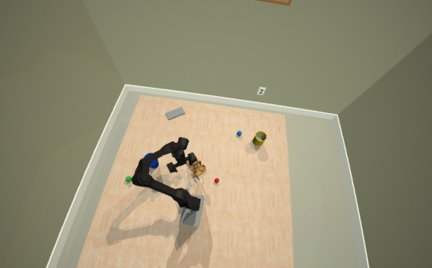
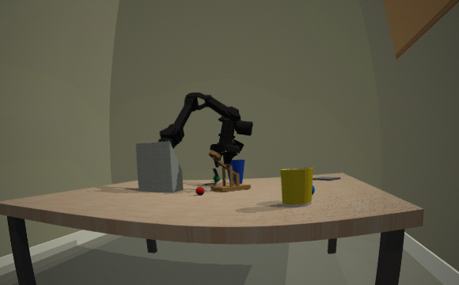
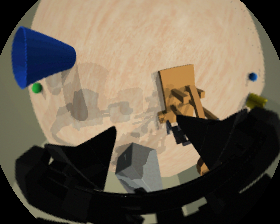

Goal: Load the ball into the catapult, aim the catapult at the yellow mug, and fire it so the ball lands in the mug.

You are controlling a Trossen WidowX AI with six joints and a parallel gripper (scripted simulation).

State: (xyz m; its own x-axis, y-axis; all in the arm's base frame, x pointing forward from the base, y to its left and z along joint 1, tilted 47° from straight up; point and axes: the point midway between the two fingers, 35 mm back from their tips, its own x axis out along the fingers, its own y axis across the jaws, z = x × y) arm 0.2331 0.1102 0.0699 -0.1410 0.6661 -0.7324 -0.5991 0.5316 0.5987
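The wooden catapult lies 1 cm ahead of my gripper tip, 9 cm to the right of it and 2 cm below it. Round my gripper tip: red ball: 3 cm behind, 23 cm to the right, 7 cm below; blue cup: 2 cm ahead, 23 cm to the left, 6 cm below; green ball: 11 cm behind, 37 cm to the left, 7 cm below.
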